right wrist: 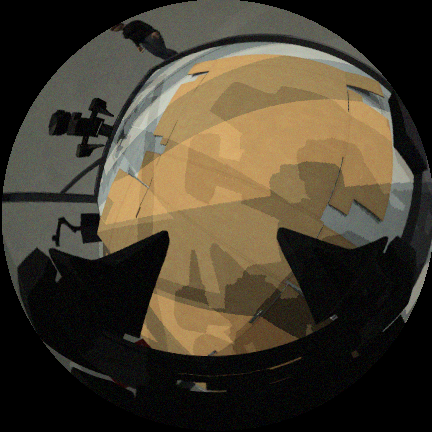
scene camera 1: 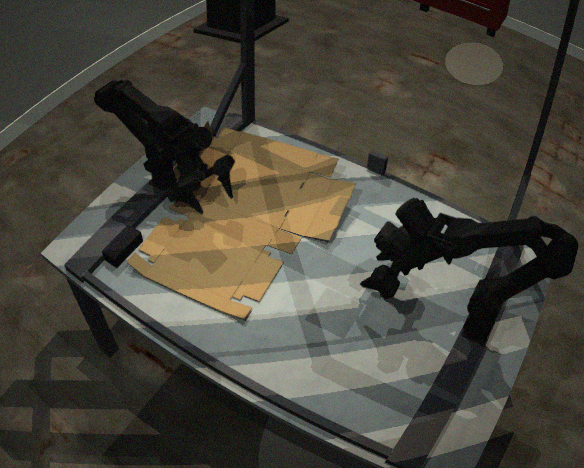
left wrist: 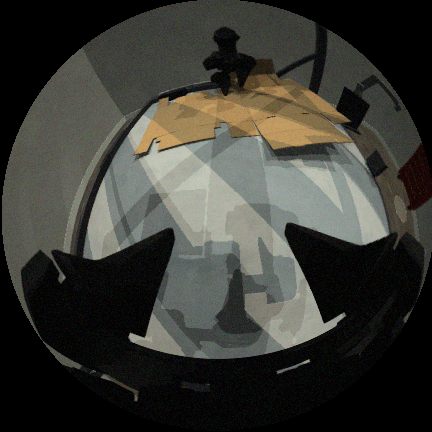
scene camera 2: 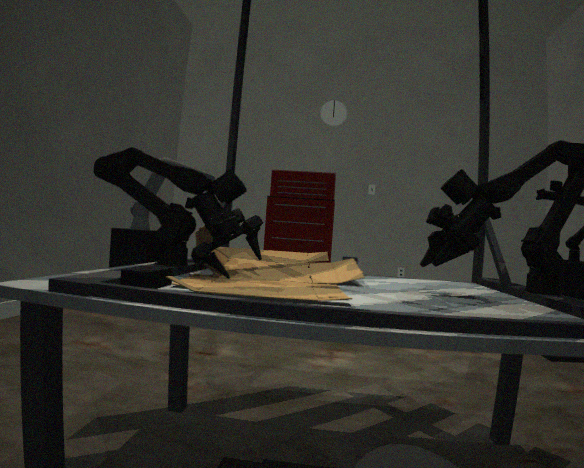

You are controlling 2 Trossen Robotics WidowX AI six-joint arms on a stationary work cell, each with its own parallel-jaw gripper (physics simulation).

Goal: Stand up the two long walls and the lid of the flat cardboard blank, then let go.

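Frame: origin at the left arm's base, x back, y left, z down, level; metres.
Seen in the pictures: left gripper, between the fingertips: [right wrist: 107, 130] [scene camera 1: 369, 271] [left wrist: 230, 231] [scene camera 2: 427, 265]; right gripper, between the fingertips: [right wrist: 224, 234] [scene camera 1: 216, 205] [left wrist: 232, 91] [scene camera 2: 245, 268]; left arm's base, origin of its link: [right wrist: 110, 131] [scene camera 1: 476, 330] [scene camera 2: 542, 293]; right arm's base, origin of its link: [scene camera 1: 163, 180] [scene camera 2: 171, 264].
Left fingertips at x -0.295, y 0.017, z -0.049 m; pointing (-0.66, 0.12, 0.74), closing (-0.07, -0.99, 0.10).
Note:
Pixels of each thing's middle, then the offset from my left fingertips to it. "*": a spot on its surface instead. Level surfaces: height alone.
- small flap, a spot on its surface: [scene camera 2: 202, 236] * dx -0.559, dy -0.065, dz -0.027 m
- table, height of its surface: dz +0.069 m
- dark block, middle of its body: [scene camera 2: 147, 277] [scene camera 1: 122, 246] [left wrist: 172, 94] dx -0.557, dy +0.225, dz +0.051 m
The brown cardboard blank [scene camera 1: 235, 225] [scene camera 2: 310, 291] [left wrist: 200, 112] [right wrist: 260, 125] is spread over the picture's left part of the table, mostly flat; its long walls and lid are not upright. The flap at its right end [scene camera 1: 320, 215] [scene camera 2: 345, 271] is slightly raised. A small flap [scene camera 2: 202, 236] [left wrist: 265, 66] stands up behind the right gripper. My right gripper [scene camera 1: 216, 205] [scene camera 2: 244, 267] [right wrist: 224, 234] is open and empty, low over the blank. My left gripper [scene camera 1: 372, 270] [scene camera 2: 428, 264] [left wrist: 230, 231] is open and empty, raised above the table to the right of the blank.
The table [scene camera 1: 300, 370] has a dark rail [scene camera 1: 240, 375] along its front edge. A dark block [scene camera 1: 122, 246] sits by the blank's left corner, another [scene camera 1: 377, 163] at the far edge. A frame post [scene camera 1: 247, 75] rises behind. A red tool chest [scene camera 2: 300, 220] stands beyond.

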